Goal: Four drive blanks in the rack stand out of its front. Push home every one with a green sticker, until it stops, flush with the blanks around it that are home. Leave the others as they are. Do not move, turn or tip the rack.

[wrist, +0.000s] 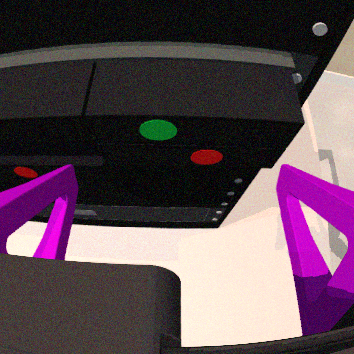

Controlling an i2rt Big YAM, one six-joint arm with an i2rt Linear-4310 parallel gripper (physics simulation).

Observation:
In view: the gripper (pixel 176 175) and a black rack (pixel 166 119).

